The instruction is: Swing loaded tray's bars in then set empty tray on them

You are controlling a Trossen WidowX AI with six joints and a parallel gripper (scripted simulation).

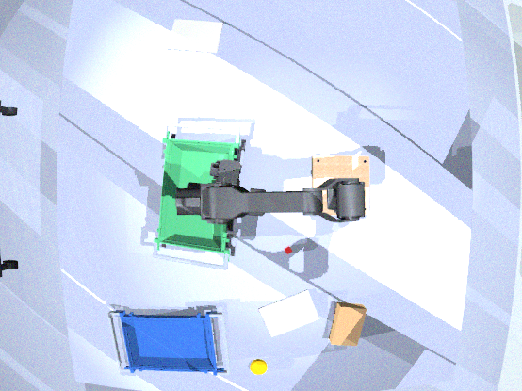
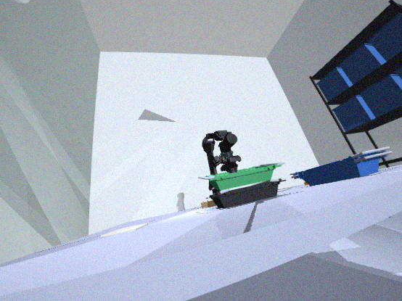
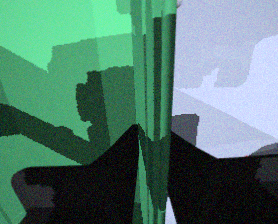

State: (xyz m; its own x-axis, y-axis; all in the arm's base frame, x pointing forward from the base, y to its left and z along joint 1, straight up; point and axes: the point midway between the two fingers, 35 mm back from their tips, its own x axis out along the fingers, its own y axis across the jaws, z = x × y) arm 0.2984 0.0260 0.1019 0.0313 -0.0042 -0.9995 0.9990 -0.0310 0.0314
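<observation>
My gripper tip is now 80 mm short of the green tray and 20 mm below it. Round my gripper tip: yellow disc (510 mm to the left, 110 mm behind, 90 mm below); red block (170 mm behind, 140 mm to the left, 100 mm below); tan box (360 mm behind, 350 mm to the left, 70 mm below).
</observation>
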